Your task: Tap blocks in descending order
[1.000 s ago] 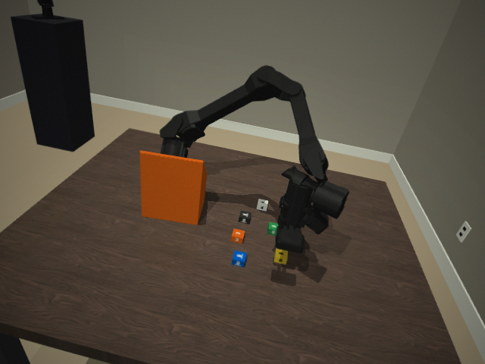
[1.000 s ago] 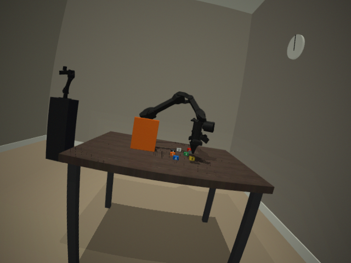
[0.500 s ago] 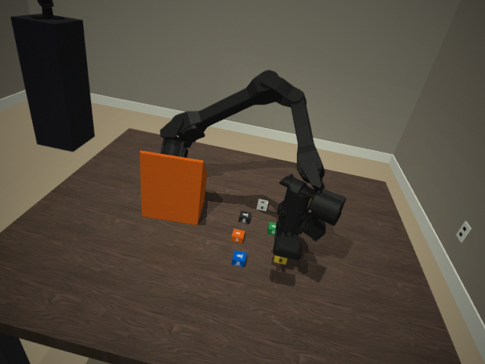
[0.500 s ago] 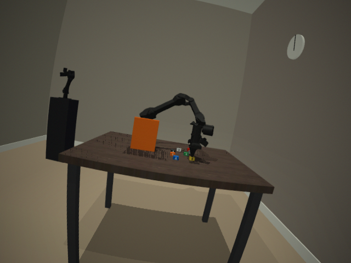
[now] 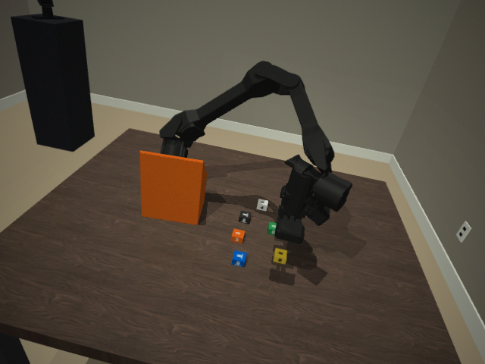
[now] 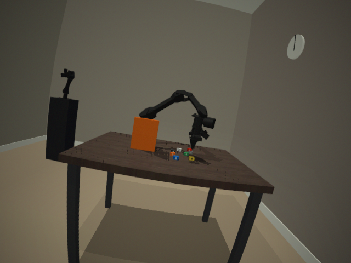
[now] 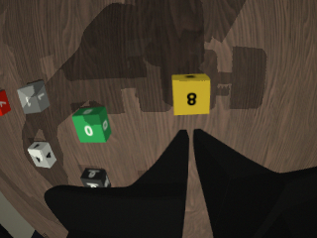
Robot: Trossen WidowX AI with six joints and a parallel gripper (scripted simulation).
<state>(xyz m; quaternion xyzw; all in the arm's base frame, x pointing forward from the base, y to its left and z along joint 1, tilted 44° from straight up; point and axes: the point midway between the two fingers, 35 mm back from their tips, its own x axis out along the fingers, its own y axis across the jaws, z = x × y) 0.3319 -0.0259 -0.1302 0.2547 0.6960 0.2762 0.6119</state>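
My gripper tip is 6 cm above the yellow block, 1 cm to the left of it and 1 cm short of it. From my gripper tip the other things lie so: green block 10 cm to the left, 6 cm below, 2 cm behind; orange block 11 cm behind, 6 cm below, 3 cm to the left; blue block 10 cm behind, 6 cm below, 5 cm to the right.
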